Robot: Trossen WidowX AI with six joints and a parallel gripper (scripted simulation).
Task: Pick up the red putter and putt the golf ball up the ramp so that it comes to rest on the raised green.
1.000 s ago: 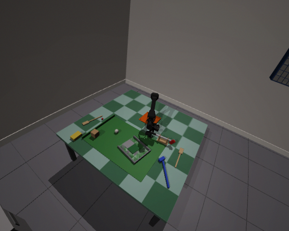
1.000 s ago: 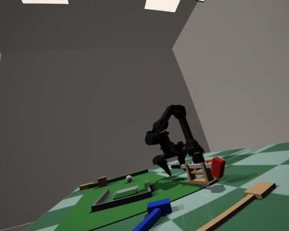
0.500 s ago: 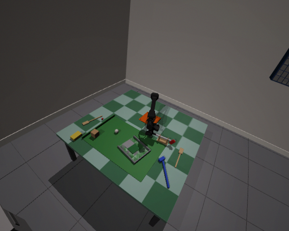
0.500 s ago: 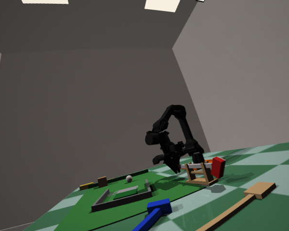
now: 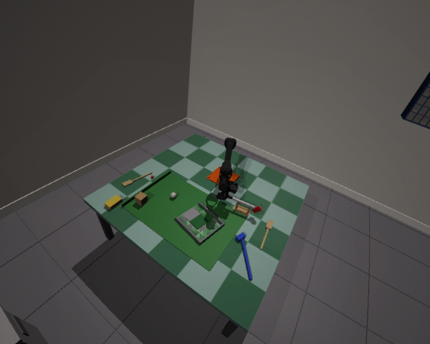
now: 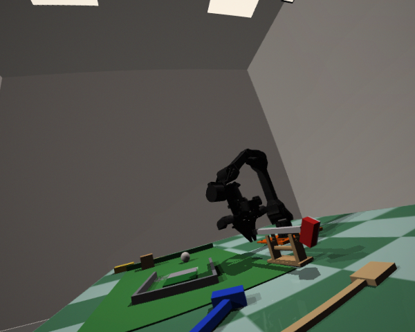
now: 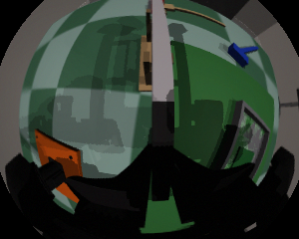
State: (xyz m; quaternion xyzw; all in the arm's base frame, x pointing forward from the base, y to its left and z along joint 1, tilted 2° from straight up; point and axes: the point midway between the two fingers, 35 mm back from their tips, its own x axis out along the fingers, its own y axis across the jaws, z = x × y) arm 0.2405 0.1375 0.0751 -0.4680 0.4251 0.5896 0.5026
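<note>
My gripper tip is now 13 cm to the right of the wooden stand, 2 cm past it and 2 cm above it. The rest, counted from my gripper tip: blue mallet 30 cm to the left, 28 cm ahead, 4 cm below; brown block 48 cm to the right, 36 cm ahead, 2 cm below; golf ball 33 cm to the right, 19 cm ahead, 3 cm below.
</note>
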